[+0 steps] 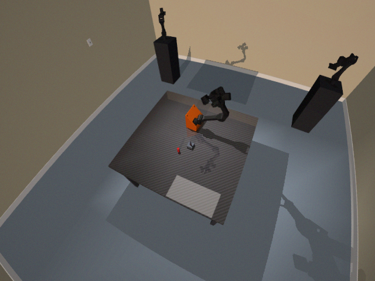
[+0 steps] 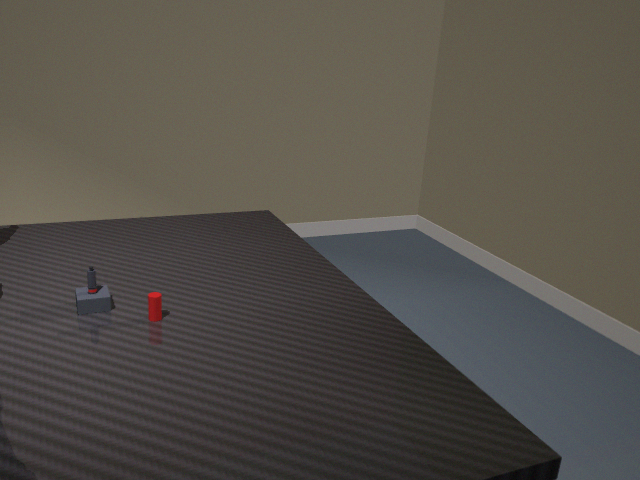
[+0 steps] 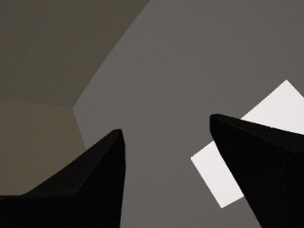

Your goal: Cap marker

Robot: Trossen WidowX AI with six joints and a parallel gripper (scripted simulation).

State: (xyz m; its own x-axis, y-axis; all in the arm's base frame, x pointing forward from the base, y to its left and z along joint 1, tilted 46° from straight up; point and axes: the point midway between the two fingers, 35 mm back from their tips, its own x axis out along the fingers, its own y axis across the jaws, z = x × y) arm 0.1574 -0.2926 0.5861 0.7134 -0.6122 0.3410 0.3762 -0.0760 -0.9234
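My gripper tip is 150 mm short of the red cap, 230 mm to the left of it and 710 mm above it. From my gripper tip the other things lie so: grey holder block 40 mm ahead, 150 mm to the right, 720 mm below; then marker 40 mm ahead, 150 mm to the right, 680 mm below.
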